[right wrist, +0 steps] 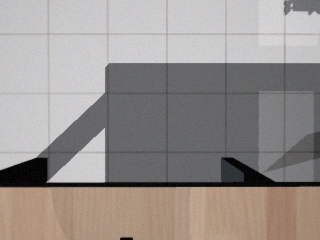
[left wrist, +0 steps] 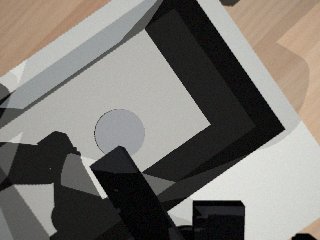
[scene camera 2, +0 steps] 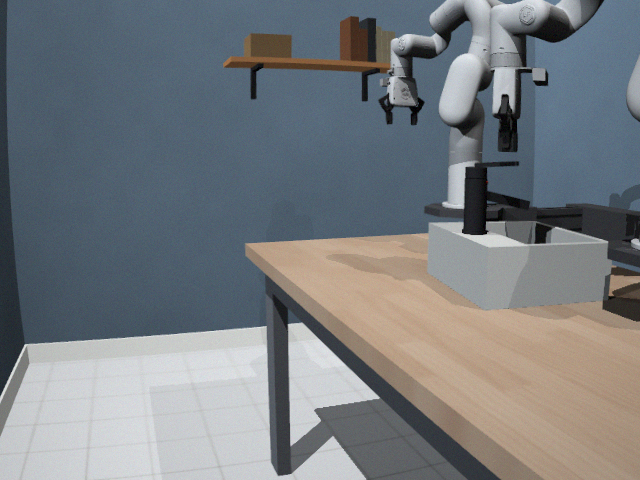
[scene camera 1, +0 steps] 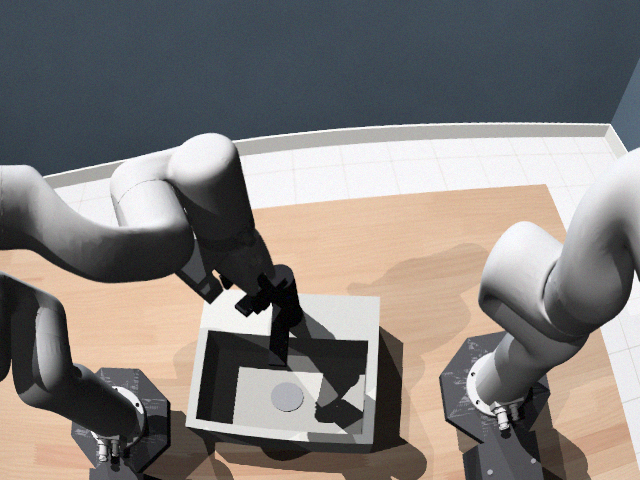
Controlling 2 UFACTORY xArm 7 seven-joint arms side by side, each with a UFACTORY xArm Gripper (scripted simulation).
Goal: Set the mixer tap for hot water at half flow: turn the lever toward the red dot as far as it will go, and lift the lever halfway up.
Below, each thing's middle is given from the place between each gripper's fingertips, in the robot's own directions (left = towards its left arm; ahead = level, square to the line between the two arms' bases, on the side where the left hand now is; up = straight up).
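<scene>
Sink (scene camera 1: pixel 321 390): 27 cm below my left hand (scene camera 1: pixel 247 294), 7 cm behind it and 3 cm to the right of it. The same left hand is 3 cm short of the black mixer tap (scene camera 1: pixel 289 305), 3 cm to the left of it and 9 cm above it.
The sink lies 340 mm below my right hand (scene camera 2: pixel 401 124), 90 mm ahead of it and 780 mm to the left of it. Black mixer tap, from my right hand: 160 mm below, 190 mm ahead, 770 mm to the left.
</scene>
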